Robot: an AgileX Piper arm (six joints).
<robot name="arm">
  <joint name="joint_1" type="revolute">
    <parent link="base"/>
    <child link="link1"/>
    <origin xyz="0 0 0.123"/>
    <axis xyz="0 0 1"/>
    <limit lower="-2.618" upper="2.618"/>
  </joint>
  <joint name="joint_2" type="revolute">
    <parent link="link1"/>
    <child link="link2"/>
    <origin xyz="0 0 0" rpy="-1.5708 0 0"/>
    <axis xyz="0 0 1"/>
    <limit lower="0" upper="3.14"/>
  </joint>
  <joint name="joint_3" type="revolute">
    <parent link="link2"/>
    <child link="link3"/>
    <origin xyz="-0.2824 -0.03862 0" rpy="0 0 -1.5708"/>
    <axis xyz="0 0 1"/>
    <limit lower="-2.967" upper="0"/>
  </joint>
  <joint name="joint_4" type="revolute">
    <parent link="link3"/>
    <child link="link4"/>
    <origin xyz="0.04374 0.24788 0" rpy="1.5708 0 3.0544"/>
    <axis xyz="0 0 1"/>
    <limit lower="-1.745" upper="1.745"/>
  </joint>
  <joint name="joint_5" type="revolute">
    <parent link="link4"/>
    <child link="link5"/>
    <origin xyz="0 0 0" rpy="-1.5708 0 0"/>
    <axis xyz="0 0 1"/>
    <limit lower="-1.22" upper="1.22"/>
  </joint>
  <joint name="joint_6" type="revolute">
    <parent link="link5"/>
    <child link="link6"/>
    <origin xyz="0 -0.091 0" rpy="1.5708 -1.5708 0"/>
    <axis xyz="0 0 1"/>
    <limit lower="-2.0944" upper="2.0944"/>
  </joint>
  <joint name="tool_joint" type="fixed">
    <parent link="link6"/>
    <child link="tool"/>
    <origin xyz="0 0 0" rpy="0 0 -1.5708"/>
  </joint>
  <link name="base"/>
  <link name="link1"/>
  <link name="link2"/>
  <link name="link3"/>
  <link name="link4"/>
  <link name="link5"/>
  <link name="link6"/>
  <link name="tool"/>
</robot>
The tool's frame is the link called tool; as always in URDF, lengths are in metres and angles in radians.
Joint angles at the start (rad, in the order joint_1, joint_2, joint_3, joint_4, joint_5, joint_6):
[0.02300, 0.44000, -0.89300, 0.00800, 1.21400, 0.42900]
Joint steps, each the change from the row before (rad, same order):
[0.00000, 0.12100, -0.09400, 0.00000, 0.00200, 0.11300]
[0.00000, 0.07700, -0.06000, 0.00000, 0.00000, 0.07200]
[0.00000, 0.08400, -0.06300, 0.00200, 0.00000, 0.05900]
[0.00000, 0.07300, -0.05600, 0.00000, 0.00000, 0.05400]
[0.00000, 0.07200, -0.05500, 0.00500, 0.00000, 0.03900]
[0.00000, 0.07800, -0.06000, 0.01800, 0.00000, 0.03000]
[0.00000, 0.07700, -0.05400, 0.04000, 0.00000, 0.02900]
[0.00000, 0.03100, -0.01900, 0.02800, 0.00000, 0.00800]
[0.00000, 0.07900, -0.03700, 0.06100, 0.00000, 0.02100]
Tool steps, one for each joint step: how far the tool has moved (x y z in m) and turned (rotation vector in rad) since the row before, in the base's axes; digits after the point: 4 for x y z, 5 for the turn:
[0.0227, 0.0005, 0.0201, 0.08656, 0.03182, -0.07177]
[0.0161, 0.0004, 0.0115, 0.05412, 0.01878, -0.04700]
[0.0190, 0.0006, 0.0105, 0.04522, 0.02254, -0.03842]
[0.0174, 0.0004, 0.0083, 0.03912, 0.01841, -0.03678]
[0.0180, 0.0008, 0.0069, 0.03219, 0.01820, -0.02487]
[0.0202, 0.0020, 0.0062, 0.03715, 0.01953, -0.01363]
[0.0209, 0.0039, 0.0032, 0.05618, 0.02573, -0.00485]
[0.0086, 0.0026, 0.0002, 0.03099, 0.01337, 0.00492]
[0.0226, 0.0057, -0.0038, 0.06971, 0.04618, 0.00629]

